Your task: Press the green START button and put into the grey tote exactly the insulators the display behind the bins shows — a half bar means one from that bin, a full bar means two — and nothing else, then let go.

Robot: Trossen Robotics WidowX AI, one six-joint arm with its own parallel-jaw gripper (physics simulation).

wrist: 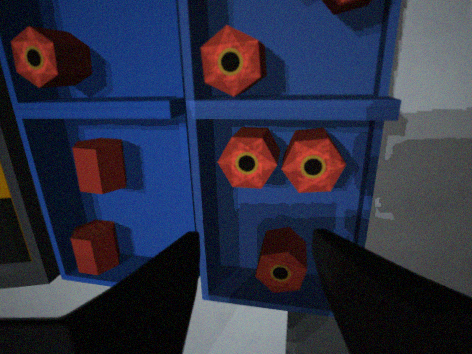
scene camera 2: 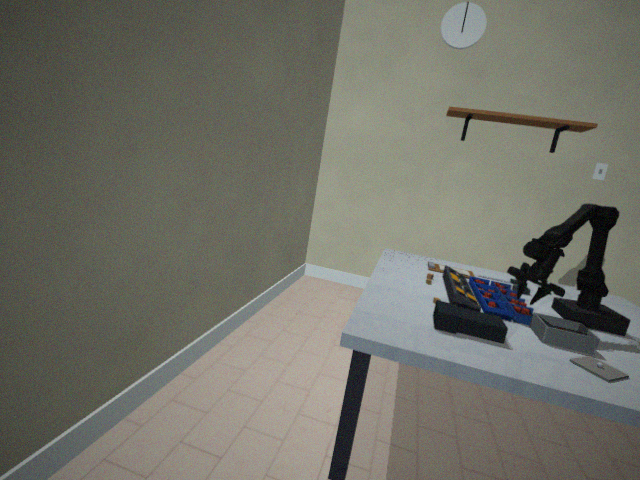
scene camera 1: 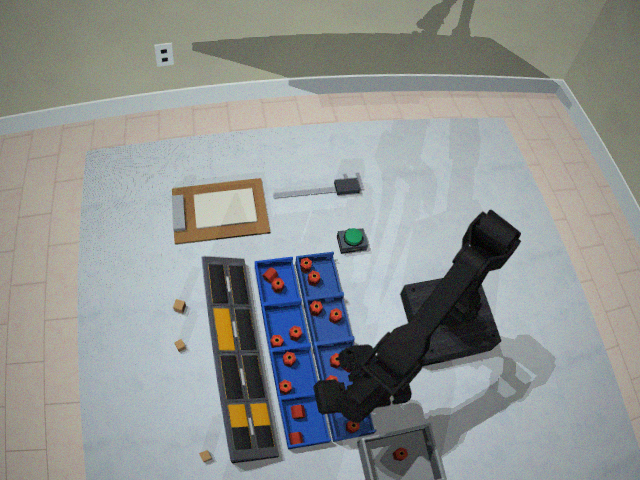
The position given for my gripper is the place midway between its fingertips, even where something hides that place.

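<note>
A display panel (scene camera 1: pixel 238 456) is visible, and the wrist view shows it as well (wrist: pixel 45 269). Scene camera 1 also shows a grey caliper-like tool (scene camera 1: pixel 347 185). A grey tote (scene camera 1: pixel 419 441) appears there and in scene camera 2 (scene camera 2: pixel 578 337). My gripper (scene camera 1: pixel 348 405) is visible in the wrist view (wrist: pixel 256 241) and in scene camera 2 (scene camera 2: pixel 523 301) too.
</note>
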